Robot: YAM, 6 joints.
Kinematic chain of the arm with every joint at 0, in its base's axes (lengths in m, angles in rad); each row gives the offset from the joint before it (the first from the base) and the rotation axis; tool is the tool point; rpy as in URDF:
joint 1: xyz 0 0 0.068 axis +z
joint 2: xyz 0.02 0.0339 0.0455 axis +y
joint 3: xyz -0.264 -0.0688 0 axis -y
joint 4: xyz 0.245 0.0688 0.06 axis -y
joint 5: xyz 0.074 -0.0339 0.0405 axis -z
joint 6: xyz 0.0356 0 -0.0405 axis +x
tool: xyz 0 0 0 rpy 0 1.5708 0
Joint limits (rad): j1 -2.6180..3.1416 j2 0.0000..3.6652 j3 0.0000..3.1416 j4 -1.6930..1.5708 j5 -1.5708..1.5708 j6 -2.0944..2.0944
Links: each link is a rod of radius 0.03 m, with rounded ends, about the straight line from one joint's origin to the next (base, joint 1, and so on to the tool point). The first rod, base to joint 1, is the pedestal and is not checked.
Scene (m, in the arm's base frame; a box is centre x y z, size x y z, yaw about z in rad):
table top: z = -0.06
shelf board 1: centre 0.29 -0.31 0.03 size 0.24 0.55 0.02 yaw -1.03
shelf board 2: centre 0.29 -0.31 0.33 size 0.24 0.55 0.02 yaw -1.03
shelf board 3: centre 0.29 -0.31 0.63 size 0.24 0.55 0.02 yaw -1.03
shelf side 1: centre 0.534 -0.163 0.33 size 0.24 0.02 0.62 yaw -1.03
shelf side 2: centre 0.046 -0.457 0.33 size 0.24 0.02 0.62 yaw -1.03
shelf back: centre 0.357 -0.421 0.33 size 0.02 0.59 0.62 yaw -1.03
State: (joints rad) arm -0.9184 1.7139 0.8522 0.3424 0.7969 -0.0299
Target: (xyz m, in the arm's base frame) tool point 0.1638 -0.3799 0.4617
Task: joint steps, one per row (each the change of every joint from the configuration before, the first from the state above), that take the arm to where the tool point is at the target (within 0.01 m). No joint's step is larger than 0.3 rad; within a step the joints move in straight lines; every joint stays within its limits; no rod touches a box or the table.
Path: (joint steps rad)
1: -0.1273 -0.2848 -0.2435 0.2760 -0.1376 -0.2677
2: -0.1273 -0.2849 -0.2435 0.2760 -0.1376 -0.2676
3: -0.1273 -0.2848 -0.2434 0.2760 -0.1376 -0.2677
4: 0.0324 0.0405 0.2458 -0.2010 0.1085 0.2007
5: 0.0324 0.0405 0.2458 -0.2010 0.1085 0.2008
6: 0.0324 0.0405 0.2458 -0.2009 0.1084 0.2007
7: 0.0324 0.0405 0.2459 -0.2010 0.1085 0.2008
8: 0.0206 0.2510 0.2048 0.0426 -0.0424 0.0000
9: 0.0206 0.2510 0.2048 0.0426 -0.0423 0.0000
10: 0.0207 0.2510 0.2049 0.0426 -0.0423 0.0000

